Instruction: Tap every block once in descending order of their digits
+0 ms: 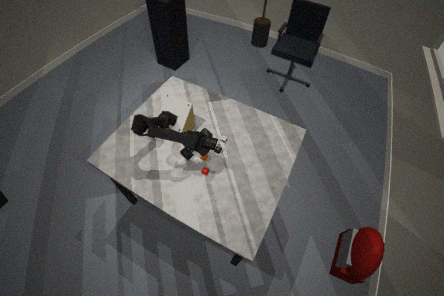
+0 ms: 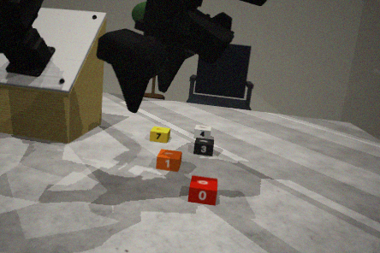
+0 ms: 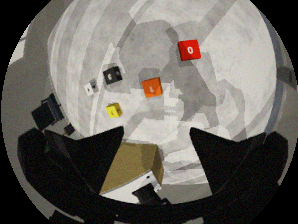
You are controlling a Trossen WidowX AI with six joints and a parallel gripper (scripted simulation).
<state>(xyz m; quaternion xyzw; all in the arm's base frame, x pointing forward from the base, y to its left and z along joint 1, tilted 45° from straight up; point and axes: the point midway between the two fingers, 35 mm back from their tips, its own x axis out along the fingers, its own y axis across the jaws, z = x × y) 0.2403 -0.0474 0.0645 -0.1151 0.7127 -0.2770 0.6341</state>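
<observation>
The yellow block is 10 mm behind my gripper tip, 130 mm to the left of it and 90 mm below it. The rest, counted from my gripper tip: red block marked 0: 90 mm ahead, 60 mm to the right, 90 mm below; black block: 80 mm ahead, 100 mm to the left, 90 mm below; orange block: 30 mm ahead, 20 mm to the left, 90 mm below.
</observation>
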